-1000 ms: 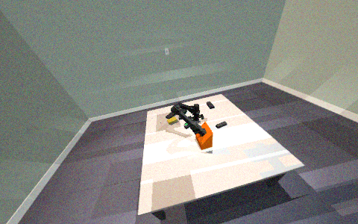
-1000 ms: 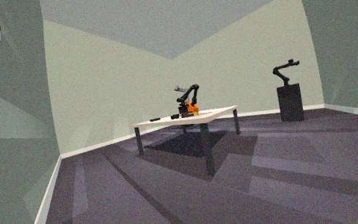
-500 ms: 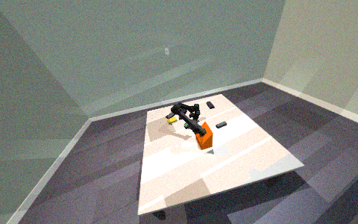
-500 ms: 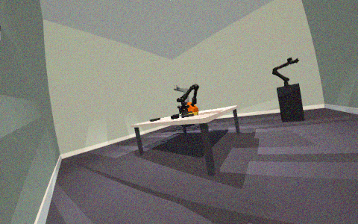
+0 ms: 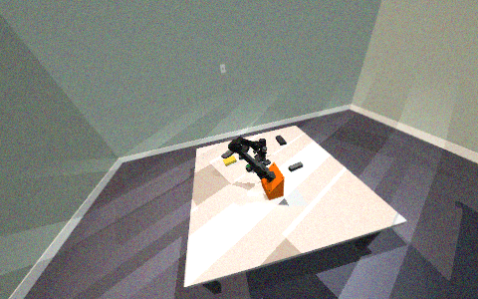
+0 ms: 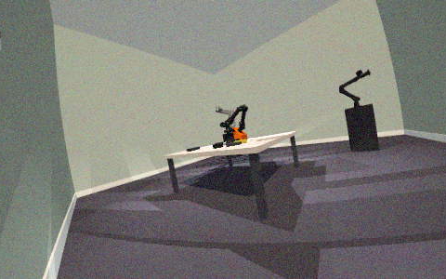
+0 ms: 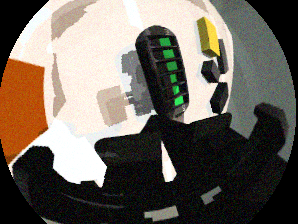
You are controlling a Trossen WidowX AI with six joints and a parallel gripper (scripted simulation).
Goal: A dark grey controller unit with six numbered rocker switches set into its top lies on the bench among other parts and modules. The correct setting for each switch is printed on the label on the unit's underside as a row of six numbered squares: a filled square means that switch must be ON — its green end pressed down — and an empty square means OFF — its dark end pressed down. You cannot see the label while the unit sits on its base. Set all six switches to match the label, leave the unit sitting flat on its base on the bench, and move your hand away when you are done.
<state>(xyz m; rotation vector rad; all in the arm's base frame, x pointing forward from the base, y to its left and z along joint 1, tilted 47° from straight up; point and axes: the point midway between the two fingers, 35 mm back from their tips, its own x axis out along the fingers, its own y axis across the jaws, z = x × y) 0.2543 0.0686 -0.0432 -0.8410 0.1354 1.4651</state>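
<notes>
Right now my gripper tip is 7 cm short of the grey box, 3 cm to the left of it and 4 cm above it. Round my gripper tip: yellow block (17 cm ahead, 28 cm to the left, 4 cm below).
</notes>
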